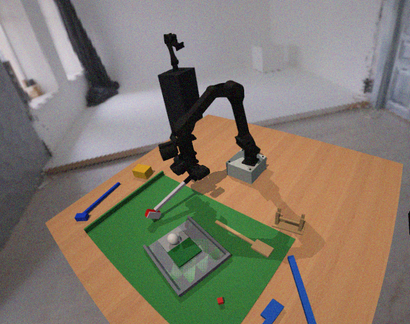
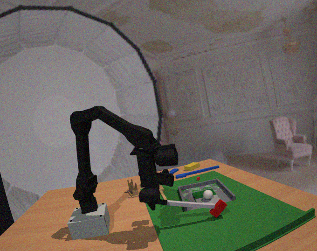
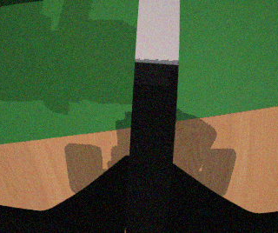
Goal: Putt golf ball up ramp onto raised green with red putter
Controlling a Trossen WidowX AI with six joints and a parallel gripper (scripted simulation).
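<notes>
Right now the red putter is 110 mm ahead of my gripper tip, 30 mm to the right of it and 10 mm below it. Round my gripper tip: yellow block (360 mm to the right, 60 mm below, 10 mm ahead); then white golf ball (260 mm ahead, 70 mm to the left, 60 mm below); then wooden stand (420 mm to the left, 50 mm below).
</notes>
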